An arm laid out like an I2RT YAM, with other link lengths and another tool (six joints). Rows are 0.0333 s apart.
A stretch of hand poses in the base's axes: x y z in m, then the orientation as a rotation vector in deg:
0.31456, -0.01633, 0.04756, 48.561, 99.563, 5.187
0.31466, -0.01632, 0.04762, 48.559, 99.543, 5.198
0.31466, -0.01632, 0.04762, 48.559, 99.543, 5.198
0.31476, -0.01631, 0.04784, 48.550, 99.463, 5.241
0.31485, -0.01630, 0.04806, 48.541, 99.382, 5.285
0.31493, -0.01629, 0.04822, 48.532, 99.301, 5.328
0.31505, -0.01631, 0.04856, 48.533, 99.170, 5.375
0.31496, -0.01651, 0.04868, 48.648, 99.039, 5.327
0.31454, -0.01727, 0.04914, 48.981, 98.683, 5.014
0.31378, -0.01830, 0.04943, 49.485, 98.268, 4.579
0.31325, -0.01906, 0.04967, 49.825, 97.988, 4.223
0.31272, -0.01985, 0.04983, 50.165, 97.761, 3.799
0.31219, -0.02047, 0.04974, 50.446, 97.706, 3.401
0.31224, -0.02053, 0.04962, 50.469, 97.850, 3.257
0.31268, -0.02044, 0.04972, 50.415, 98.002, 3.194
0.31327, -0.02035, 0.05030, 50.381, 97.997, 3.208
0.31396, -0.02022, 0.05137, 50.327, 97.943, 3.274
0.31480, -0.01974, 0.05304, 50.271, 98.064, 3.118
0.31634, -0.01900, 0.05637, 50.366, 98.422, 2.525
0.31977, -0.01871, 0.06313, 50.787, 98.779, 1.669
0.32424, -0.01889, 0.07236, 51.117, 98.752, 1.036
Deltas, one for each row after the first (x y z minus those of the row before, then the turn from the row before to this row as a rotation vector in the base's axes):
0.00010, 0.00001, 0.00006, 0.002, -0.022, 0.000
0.00000, 0.00000, 0.00000, 0.000, 0.000, 0.000
0.00010, 0.00001, 0.00022, 0.009, -0.086, 0.000
0.00009, 0.00001, 0.00022, 0.009, -0.088, 0.000
0.00008, 0.00001, 0.00016, 0.009, -0.087, 0.000
0.00012, -0.00002, 0.00034, 0.009, -0.131, -0.021
-0.00009, -0.00020, 0.00012, 0.014, -0.077, -0.138
-0.00042, -0.00076, 0.00046, -0.065, -0.151, -0.476
-0.00076, -0.00103, 0.00029, -0.051, -0.127, -0.661
-0.00053, -0.00076, 0.00024, -0.073, -0.065, -0.477
-0.00053, -0.00079, 0.00016, -0.106, 0.004, -0.492
-0.00053, -0.00062, -0.00009, -0.093, 0.137, -0.386
0.00005, -0.00006, -0.00012, -0.050, 0.178, -0.036
0.00044, 0.00009, 0.00010, -0.043, 0.143, 0.053
0.00059, 0.00009, 0.00058, -0.012, -0.017, 0.026
0.00069, 0.00013, 0.00107, -0.001, -0.081, 0.047
0.00084, 0.00048, 0.00167, -0.109, 0.143, -0.002
0.00154, 0.00074, 0.00333, -0.248, 0.523, -0.229
0.00343, 0.00029, 0.00676, -0.219, 0.679, -0.557
0.00447, -0.00018, 0.00923, -0.207, 0.249, -0.518

